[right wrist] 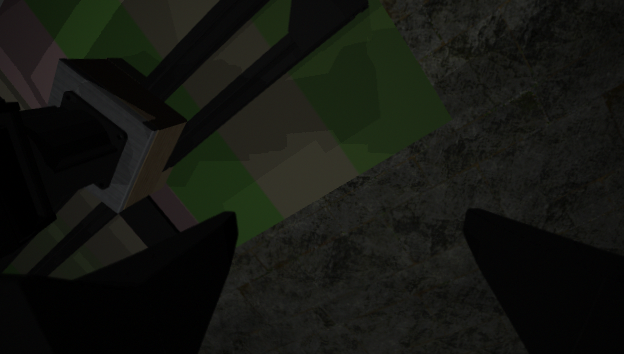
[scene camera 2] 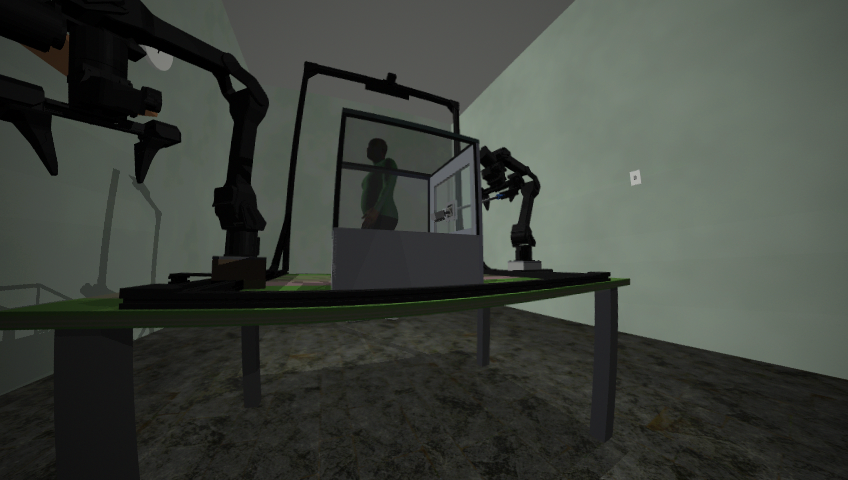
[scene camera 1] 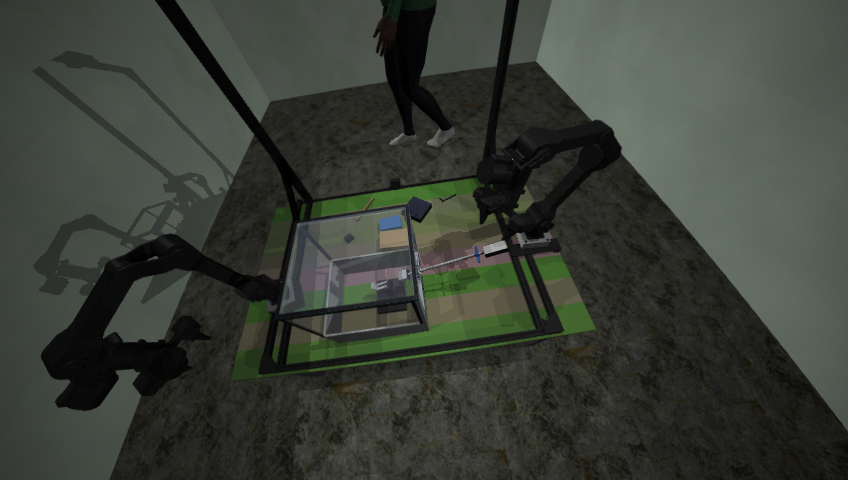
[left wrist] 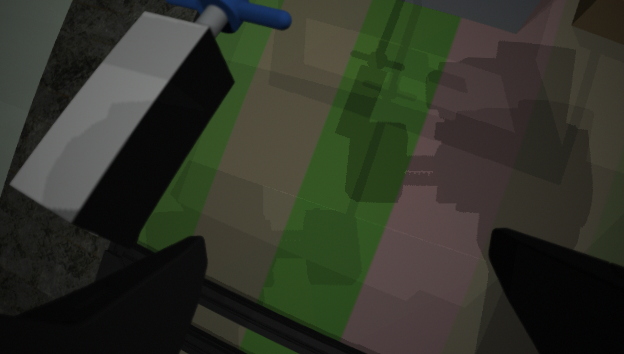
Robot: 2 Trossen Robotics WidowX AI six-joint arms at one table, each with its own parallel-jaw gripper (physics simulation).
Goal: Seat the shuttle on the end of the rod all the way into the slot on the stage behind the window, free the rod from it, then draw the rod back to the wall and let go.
Scene:
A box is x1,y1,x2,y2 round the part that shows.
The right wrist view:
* my right gripper: [0,208,623,353]
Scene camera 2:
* my left gripper: [481,162,524,210]
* my right gripper: [0,58,180,183]
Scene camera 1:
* my left gripper: [472,184,535,241]
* my right gripper: [131,315,211,396]
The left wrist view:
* my left gripper: [0,228,623,353]

